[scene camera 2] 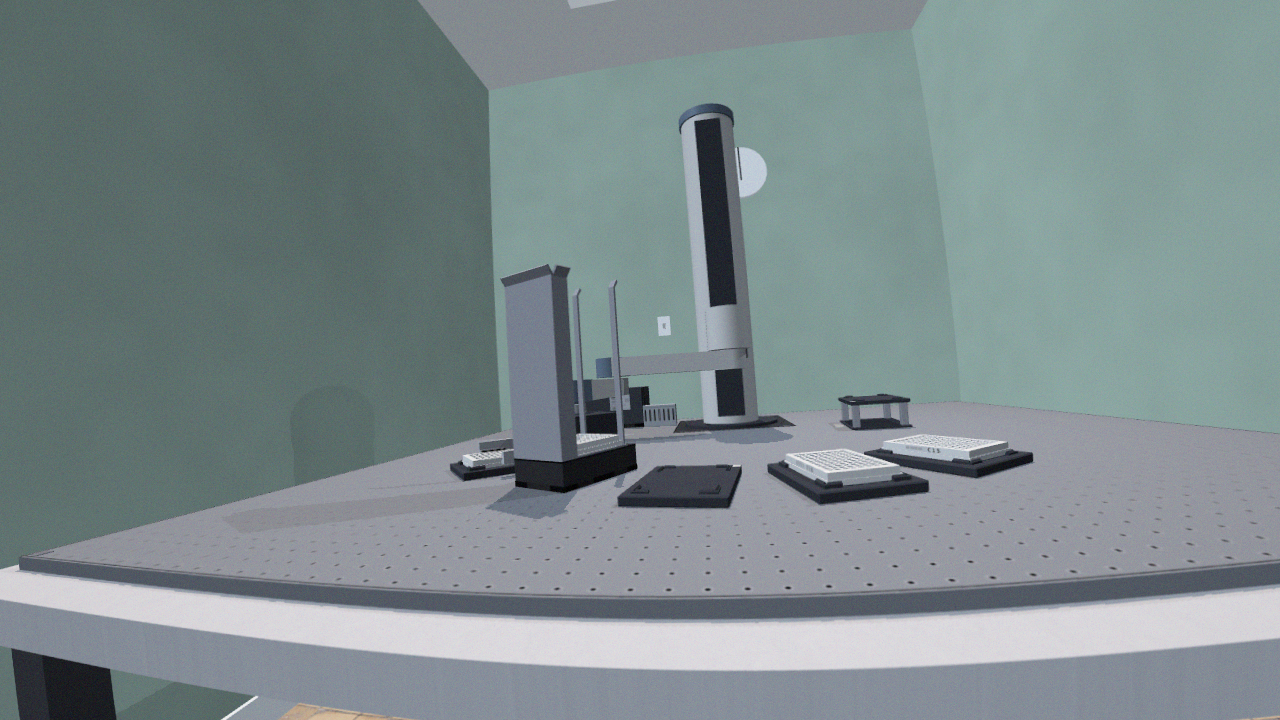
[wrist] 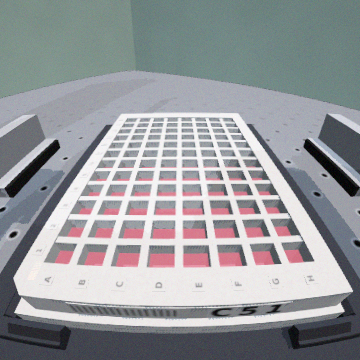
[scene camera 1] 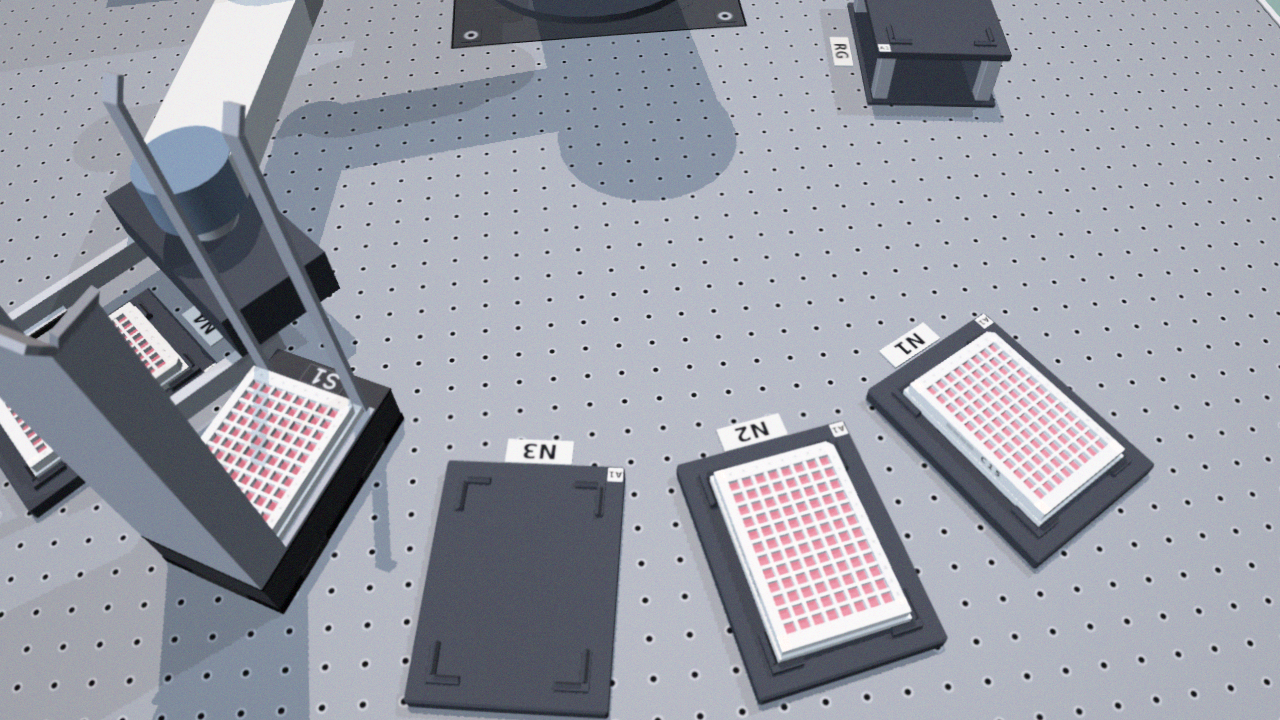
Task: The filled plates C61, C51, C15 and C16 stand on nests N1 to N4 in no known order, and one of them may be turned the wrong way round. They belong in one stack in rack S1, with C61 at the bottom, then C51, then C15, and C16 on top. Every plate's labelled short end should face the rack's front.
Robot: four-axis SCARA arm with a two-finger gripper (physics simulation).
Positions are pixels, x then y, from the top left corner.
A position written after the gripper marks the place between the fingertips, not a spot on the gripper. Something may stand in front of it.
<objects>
The gripper shows in scene camera 2 (489, 452), in the wrist view (181, 126) and in scene camera 1 (49, 395). One and the same spot on a nest N3: (scene camera 2: 673, 487) is (scene camera 1: 502, 642). One and the same spot on a nest N1: (scene camera 2: 989, 466) is (scene camera 1: 1064, 542).
</objects>
